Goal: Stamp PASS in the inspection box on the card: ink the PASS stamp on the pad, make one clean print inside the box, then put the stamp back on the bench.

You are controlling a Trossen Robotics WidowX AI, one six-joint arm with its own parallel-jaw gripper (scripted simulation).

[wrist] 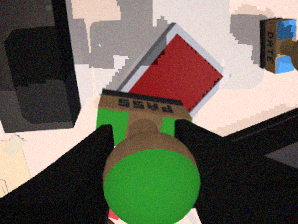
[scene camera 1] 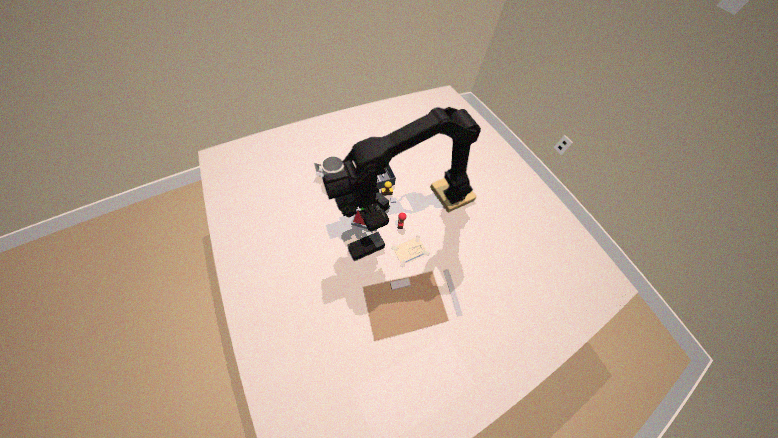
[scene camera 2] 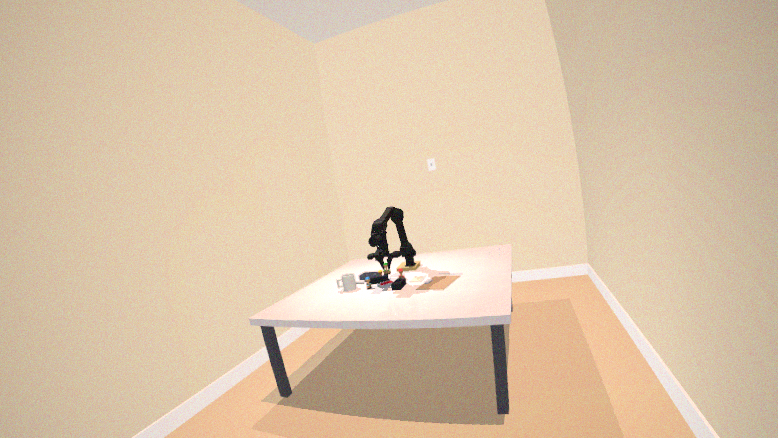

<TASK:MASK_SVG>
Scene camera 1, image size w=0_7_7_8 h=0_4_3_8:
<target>gripper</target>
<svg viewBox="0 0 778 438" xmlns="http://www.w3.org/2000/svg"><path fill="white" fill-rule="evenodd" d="M334 198L342 215L348 218L357 213L358 207L359 209L363 208L364 210L359 211L369 231L374 231L389 223L389 217L385 210L380 209L379 205L375 203L379 199L376 195L379 192L377 186L370 193L359 192L354 186L353 193Z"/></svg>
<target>brown clipboard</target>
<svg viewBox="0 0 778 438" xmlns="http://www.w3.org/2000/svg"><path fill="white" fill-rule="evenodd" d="M433 271L394 281L363 286L374 341L449 321Z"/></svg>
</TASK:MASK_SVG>
